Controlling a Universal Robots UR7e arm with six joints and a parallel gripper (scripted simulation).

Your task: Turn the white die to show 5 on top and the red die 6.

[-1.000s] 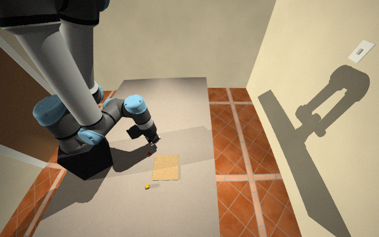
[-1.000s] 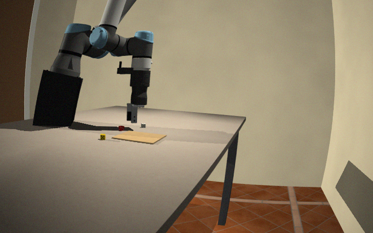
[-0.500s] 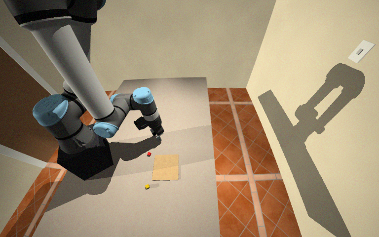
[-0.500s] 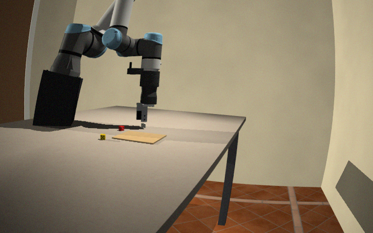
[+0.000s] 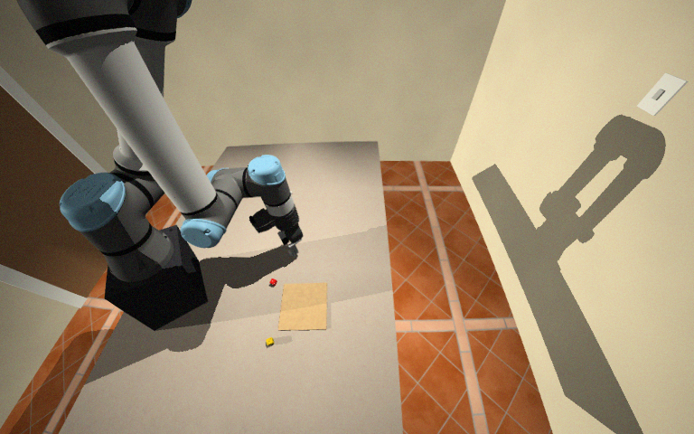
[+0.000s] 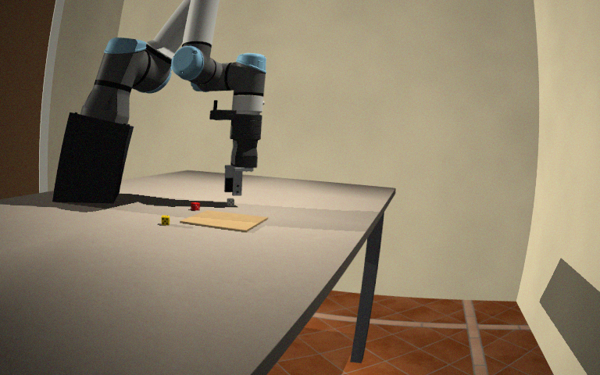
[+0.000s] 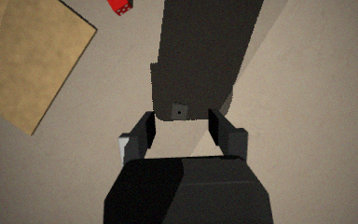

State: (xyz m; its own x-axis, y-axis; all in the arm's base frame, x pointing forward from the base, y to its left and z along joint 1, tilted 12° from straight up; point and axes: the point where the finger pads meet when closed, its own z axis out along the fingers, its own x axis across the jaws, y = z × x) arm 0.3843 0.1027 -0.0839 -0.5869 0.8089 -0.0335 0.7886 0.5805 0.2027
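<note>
My hand is 40 mm above the white die. Round my hand: yellow die: 290 mm to the right, 50 mm behind, 40 mm below; then red die: 110 mm to the right, 60 mm behind, 40 mm below; then tan mat: 190 mm to the right, 40 mm below, 40 mm ahead.
</note>
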